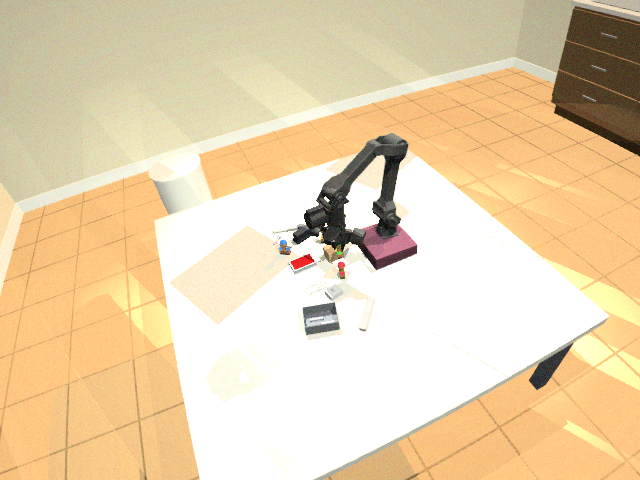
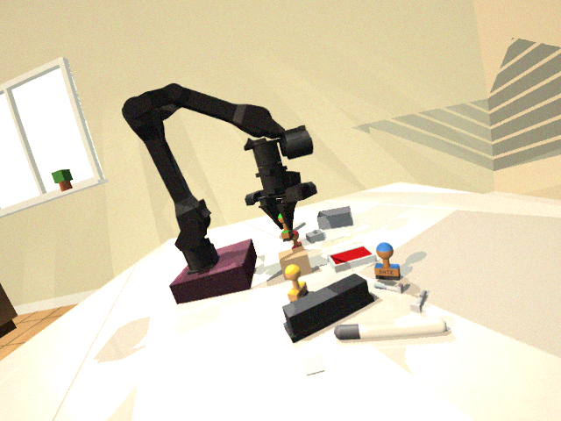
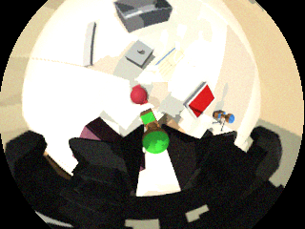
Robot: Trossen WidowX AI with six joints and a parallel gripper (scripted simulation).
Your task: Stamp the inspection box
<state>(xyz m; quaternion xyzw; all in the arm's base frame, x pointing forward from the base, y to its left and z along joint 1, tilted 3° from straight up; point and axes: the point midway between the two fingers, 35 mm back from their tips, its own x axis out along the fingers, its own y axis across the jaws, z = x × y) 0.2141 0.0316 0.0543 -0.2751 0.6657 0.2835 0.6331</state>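
Now: the red ink pad 12 cm ahead of my gripper tip, 8 cm below it and 7 cm to the right of it. Round my gripper tip: green-knobbed stamp (right at my gripper tip); then tan box (6 cm to the right, 6 cm below); then red-knobbed stamp (6 cm below, 4 cm to the left, 1 cm ahead).
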